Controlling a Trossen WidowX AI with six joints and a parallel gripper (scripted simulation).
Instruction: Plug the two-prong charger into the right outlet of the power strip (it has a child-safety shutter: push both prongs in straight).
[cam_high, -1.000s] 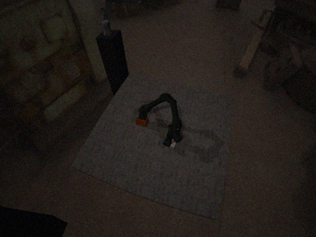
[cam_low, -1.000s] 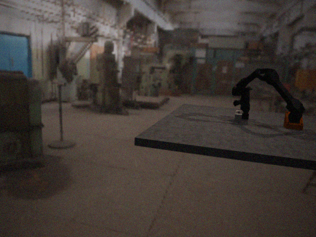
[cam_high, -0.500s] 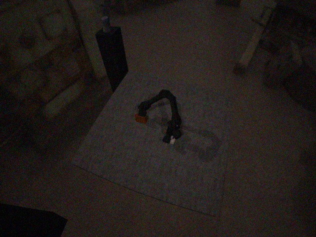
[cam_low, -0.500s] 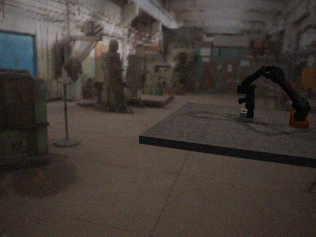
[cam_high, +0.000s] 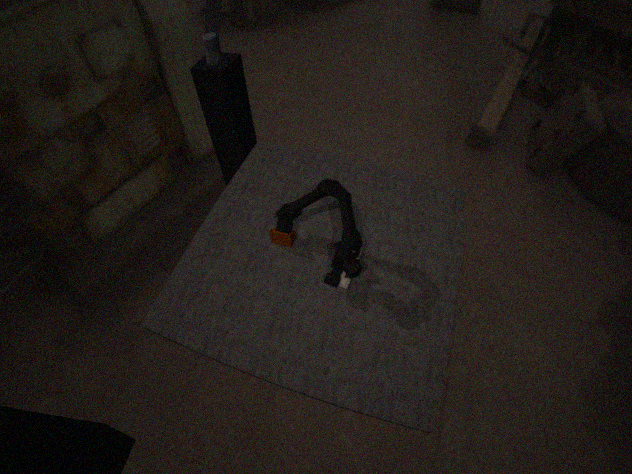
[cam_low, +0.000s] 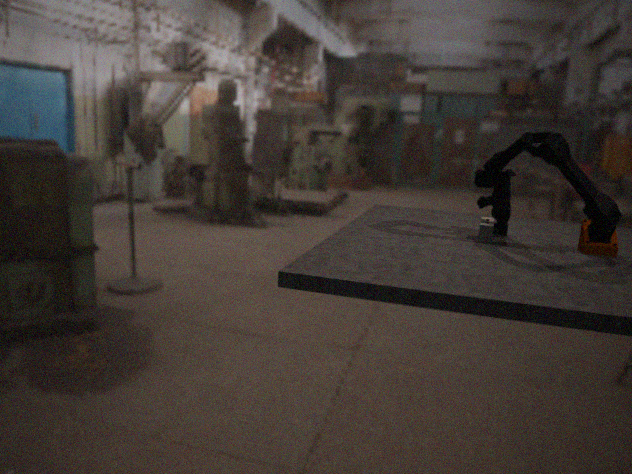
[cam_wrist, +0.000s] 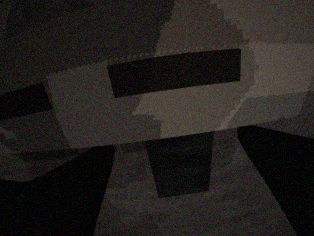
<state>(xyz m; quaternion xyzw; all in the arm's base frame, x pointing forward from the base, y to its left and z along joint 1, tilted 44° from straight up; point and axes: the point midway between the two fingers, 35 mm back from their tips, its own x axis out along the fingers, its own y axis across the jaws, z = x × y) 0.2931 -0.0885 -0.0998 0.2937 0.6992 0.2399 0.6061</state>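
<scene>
My gripper tip is 20 mm short of the two-prong charger and 10 mm below it.
</scene>
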